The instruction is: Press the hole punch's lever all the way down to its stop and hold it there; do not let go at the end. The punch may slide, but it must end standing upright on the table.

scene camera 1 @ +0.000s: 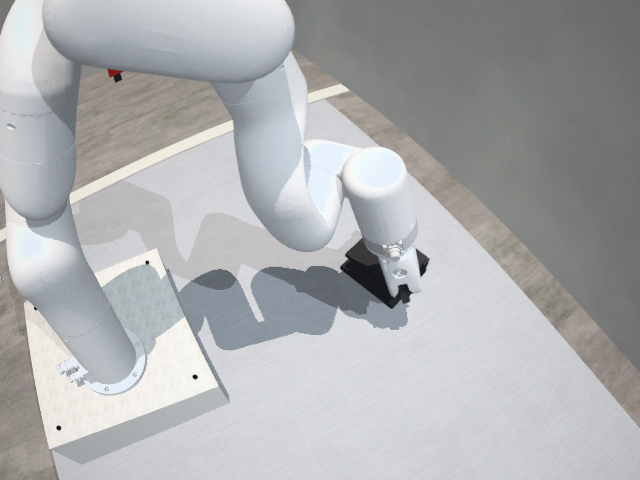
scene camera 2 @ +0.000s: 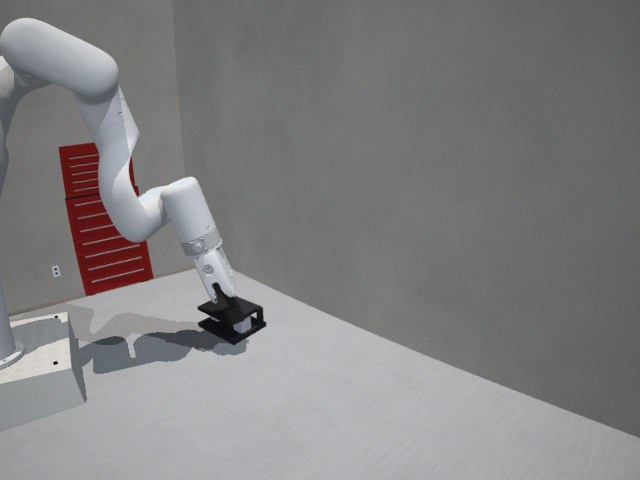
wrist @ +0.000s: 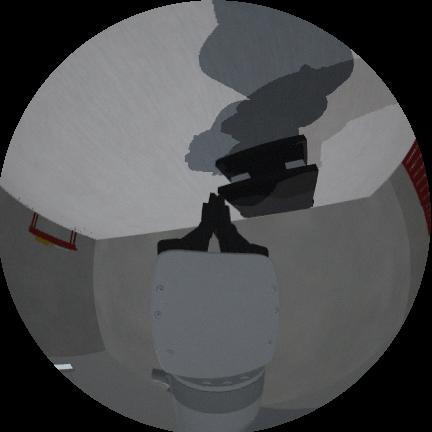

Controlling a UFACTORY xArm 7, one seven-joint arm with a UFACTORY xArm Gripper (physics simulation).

Observation:
The pictures show: the gripper and a black hole punch.
The gripper is seen too in scene camera 1.

